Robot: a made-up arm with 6 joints.
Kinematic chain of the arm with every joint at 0, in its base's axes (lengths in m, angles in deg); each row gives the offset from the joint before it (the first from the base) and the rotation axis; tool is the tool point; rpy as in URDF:
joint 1: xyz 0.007 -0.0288 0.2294 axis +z
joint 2: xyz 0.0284 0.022 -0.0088 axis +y
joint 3: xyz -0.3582 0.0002 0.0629 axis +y
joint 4: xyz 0.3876 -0.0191 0.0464 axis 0.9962 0 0.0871
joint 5: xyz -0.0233 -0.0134 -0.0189 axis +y
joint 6: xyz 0.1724 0.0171 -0.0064 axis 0.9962 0 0.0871
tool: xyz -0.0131 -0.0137 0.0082 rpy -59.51 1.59 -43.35
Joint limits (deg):
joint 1: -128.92..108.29
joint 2: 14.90..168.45
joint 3: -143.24..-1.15
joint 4: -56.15..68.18
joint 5: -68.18..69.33
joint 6: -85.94..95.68
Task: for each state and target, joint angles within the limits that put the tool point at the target. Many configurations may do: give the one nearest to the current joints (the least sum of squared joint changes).
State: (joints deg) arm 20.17 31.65 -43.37 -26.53 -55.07 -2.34
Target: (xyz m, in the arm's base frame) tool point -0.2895 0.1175 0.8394
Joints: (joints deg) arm -15.93 14.90 -88.51 -33.30 -61.09 -3.12
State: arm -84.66 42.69 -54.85 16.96 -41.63 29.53
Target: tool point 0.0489 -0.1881 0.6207
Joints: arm -67.38 18.92 -31.24 10.71 -40.23 29.22
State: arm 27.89 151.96 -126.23 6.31 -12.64 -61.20
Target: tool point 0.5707 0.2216 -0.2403
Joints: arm 23.10 168.08 -98.02 5.91 -4.69 -61.03
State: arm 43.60 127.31 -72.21 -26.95 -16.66 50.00
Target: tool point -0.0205 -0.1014 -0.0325
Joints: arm 22.93 168.45 -17.42 -44.62 10.52 53.84
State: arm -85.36 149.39 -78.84 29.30 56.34 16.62
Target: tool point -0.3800 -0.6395 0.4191
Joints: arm -126.32 116.32 -113.64 25.40 41.59 15.27
